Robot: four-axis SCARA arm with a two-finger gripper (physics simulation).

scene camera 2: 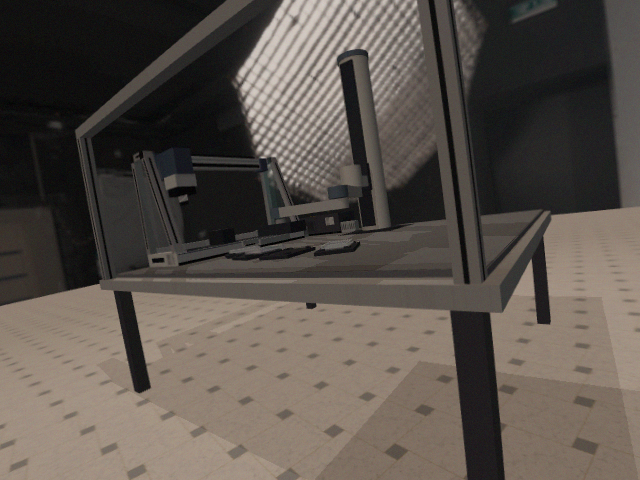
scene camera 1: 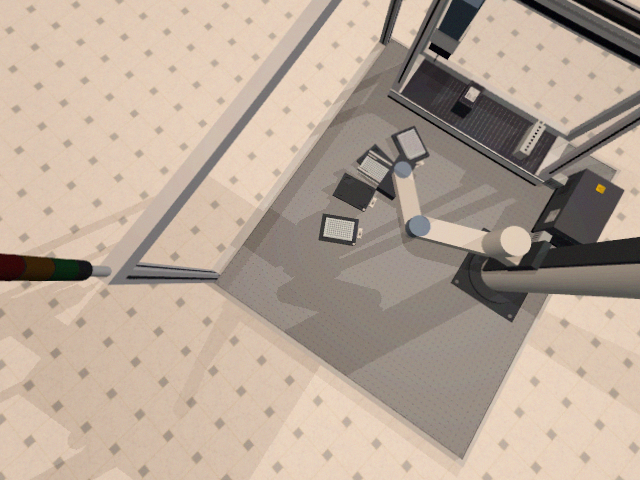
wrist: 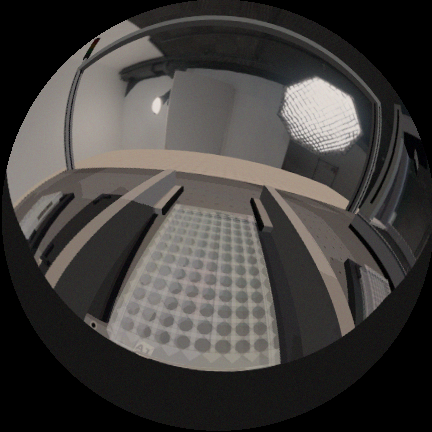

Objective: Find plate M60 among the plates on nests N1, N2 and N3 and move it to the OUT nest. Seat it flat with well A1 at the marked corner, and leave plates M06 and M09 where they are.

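Places are measured from the arm's base along level axes (x ahead, y left, z up), in millimetres.
Pixels of known places: gripper, fingertip midpoint: (scene camera 2: 251,243) (scene camera 1: 363,159) (wrist: 218,185); arm's base, origin of the base link: (scene camera 1: 495,273).
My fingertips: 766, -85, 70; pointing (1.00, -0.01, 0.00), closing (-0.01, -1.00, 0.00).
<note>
For each thing: its top centre in the pictures, then the offset to it from my fingertips, as dx, dy, dz. "spot": a spot on its surface instead.
- clear well plate, middle of its top: (wrist: 205,258) (scene camera 2: 265,247) (scene camera 1: 374,170) -63, +1, -25
- bare dark nest, middle of its top: (wrist: 93,222) (scene camera 2: 287,249) (scene camera 1: 354,191) -45, +128, -39
- third plate, middle of its top: (scene camera 2: 244,248) (scene camera 1: 411,143) -138, -209, -31
- blue-and-white head, surface spot: (scene camera 1: 454,25) spot: -32, -380, +358
- black box, surface spot: (scene camera 1: 577,207) spot: -845, -292, +57
A clear well plate (scene camera 1: 372,167) (wrist: 200,280) lies between the fingers, with an "A1" tag at its near left corner in the wrist view. Its M-number cannot be read. My gripper (scene camera 1: 375,169) (wrist: 218,185) is open and low around it, one finger along each long side. The fingers hide much of the dark nest there. A bare dark nest (scene camera 1: 353,191) lies beside it. Another plate (scene camera 1: 339,228) (scene camera 2: 338,243) sits on a nest to one side, and a third plate (scene camera 1: 410,143) (wrist: 376,286) on a nest to the other side. Their numbers are unreadable.
A framed machine with a dark deck (scene camera 1: 496,127) stands beyond the nests, with a blue-and-white head (scene camera 1: 454,25) (scene camera 2: 176,170). A black box (scene camera 1: 577,207) stands near the arm's column (scene camera 2: 368,139). Frame posts (scene camera 2: 454,139) rise at the table's edge.
</note>
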